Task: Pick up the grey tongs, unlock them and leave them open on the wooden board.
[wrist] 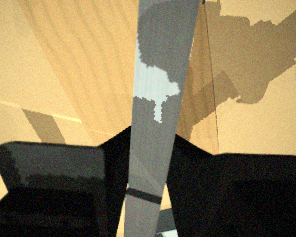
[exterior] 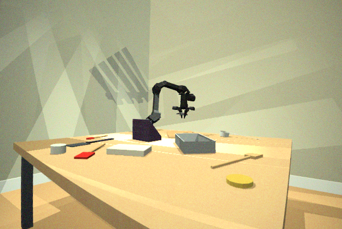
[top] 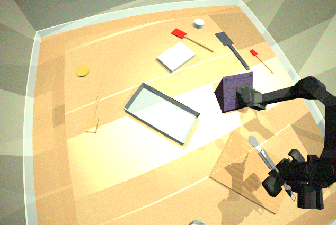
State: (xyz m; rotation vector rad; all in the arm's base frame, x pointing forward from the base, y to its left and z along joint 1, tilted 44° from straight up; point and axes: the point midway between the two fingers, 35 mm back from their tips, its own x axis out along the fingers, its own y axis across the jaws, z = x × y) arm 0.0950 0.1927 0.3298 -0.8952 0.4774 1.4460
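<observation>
Now: the wooden board 10 mm behind my gripper tip and 130 mm below it. Round my gripper tip: white slab: 90 mm ahead, 700 mm to the right, 130 mm below; then grey roasting tin: 280 mm ahead, 420 mm to the right, 110 mm below; then dark spatula: 280 mm behind, 680 mm to the right, 140 mm below.
</observation>
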